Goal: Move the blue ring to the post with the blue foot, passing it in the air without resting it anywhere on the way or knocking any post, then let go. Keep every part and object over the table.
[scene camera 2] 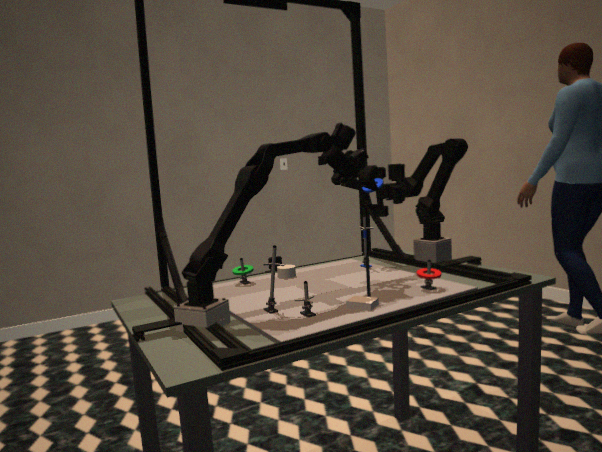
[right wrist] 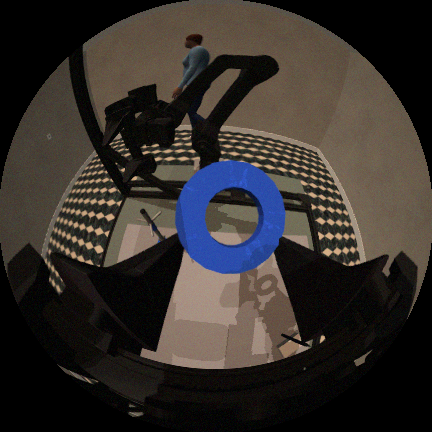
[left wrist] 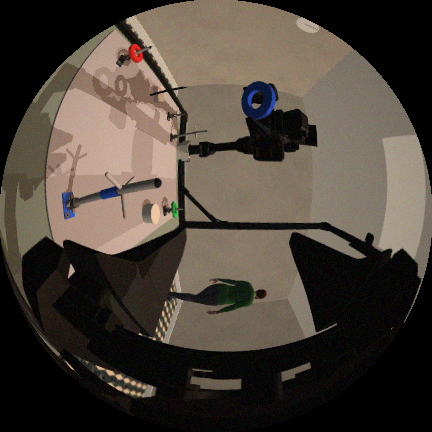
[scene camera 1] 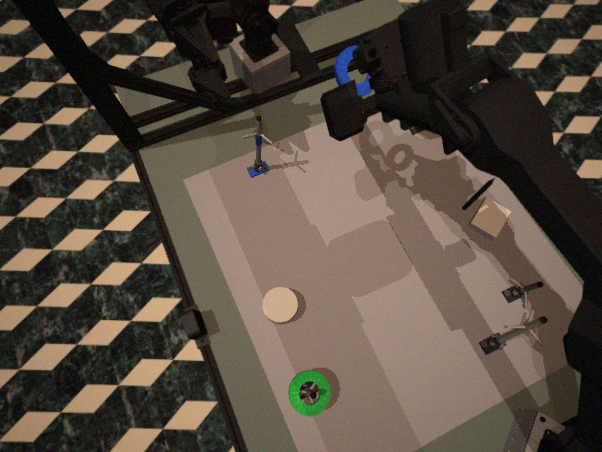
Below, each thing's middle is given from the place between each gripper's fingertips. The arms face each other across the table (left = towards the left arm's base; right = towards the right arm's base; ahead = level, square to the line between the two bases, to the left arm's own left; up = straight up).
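The blue ring point(scene camera 1: 340, 69) is there, and my right gripper is 10 mm to the right of it and 20 mm below it. As for the post with blue foot point(left wrist: 67, 212), counted from my right hand it is 140 mm behind, 100 mm to the left and 190 mm below.
My left hand is 4 cm to the left of the post with blue foot, 2 cm short of it and 17 cm above it. The blue ring, counted from that same left hand, is 16 cm ahead, 12 cm to the right and 4 cm above.
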